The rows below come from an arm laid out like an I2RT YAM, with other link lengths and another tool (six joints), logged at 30 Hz.
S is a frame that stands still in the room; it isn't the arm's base.
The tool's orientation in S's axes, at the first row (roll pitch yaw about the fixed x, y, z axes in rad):
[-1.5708 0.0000 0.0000]
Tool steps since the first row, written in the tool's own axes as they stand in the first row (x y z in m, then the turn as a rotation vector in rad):
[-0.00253 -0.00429 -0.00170 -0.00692 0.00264 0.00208]
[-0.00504 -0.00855 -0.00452 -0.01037 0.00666 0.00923]
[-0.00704 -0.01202 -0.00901 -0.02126 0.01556 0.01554]
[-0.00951 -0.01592 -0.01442 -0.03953 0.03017 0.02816]
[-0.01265 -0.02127 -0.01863 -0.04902 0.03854 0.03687]
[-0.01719 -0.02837 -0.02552 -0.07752 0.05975 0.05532]
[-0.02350 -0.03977 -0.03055 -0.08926 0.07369 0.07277]
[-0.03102 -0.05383 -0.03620 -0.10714 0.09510 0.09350]
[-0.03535 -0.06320 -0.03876 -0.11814 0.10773 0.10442]
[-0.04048 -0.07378 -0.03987 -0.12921 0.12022 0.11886]
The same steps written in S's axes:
[-0.00253 -0.00170 0.00429 -0.00692 0.00208 -0.00264]
[-0.00504 -0.00452 0.00855 -0.01037 0.00923 -0.00666]
[-0.00704 -0.00901 0.01202 -0.02126 0.01554 -0.01556]
[-0.00951 -0.01442 0.01592 -0.03953 0.02816 -0.03017]
[-0.01265 -0.01863 0.02127 -0.04902 0.03687 -0.03854]
[-0.01719 -0.02552 0.02837 -0.07752 0.05532 -0.05975]
[-0.02350 -0.03055 0.03977 -0.08926 0.07277 -0.07369]
[-0.03102 -0.03620 0.05383 -0.10714 0.09350 -0.09510]
[-0.03535 -0.03876 0.06320 -0.11814 0.10442 -0.10773]
[-0.04048 -0.03987 0.07378 -0.12921 0.11886 -0.12022]

